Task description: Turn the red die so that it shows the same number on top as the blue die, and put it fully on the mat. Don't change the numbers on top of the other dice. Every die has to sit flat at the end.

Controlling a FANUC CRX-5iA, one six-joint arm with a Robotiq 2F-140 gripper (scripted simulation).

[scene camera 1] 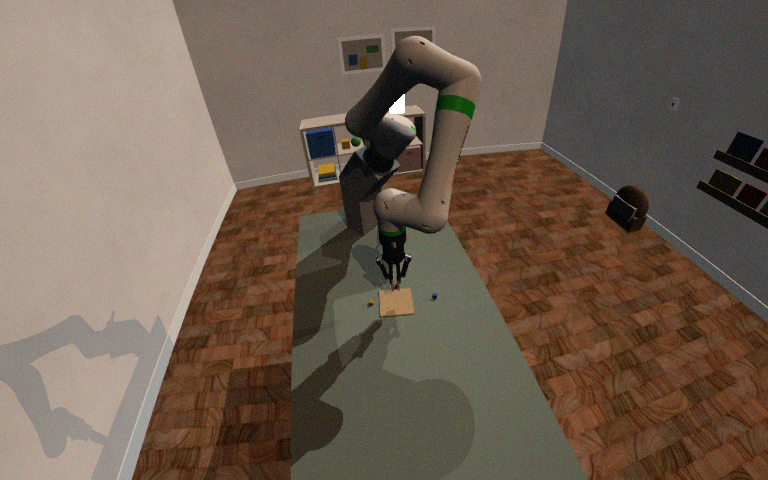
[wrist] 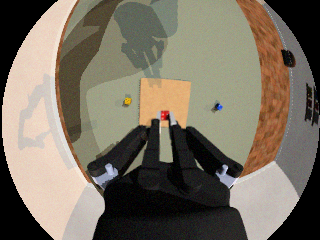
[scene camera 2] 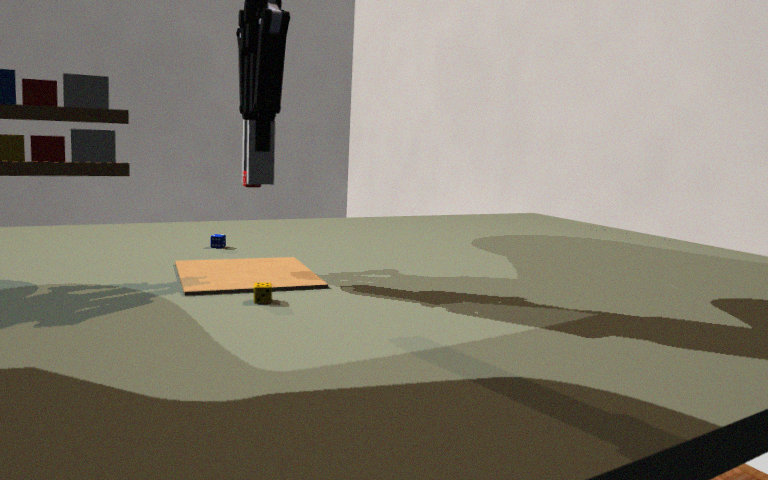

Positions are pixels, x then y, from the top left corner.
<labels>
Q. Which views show the gripper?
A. Scene camera 1, the wrist view and scene camera 2: all of them.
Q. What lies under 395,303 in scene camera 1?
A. A tan mat.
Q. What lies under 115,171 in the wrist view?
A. The gripper.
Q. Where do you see a tan mat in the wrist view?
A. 155,94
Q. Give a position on a tan mat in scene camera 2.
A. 222,276
</labels>
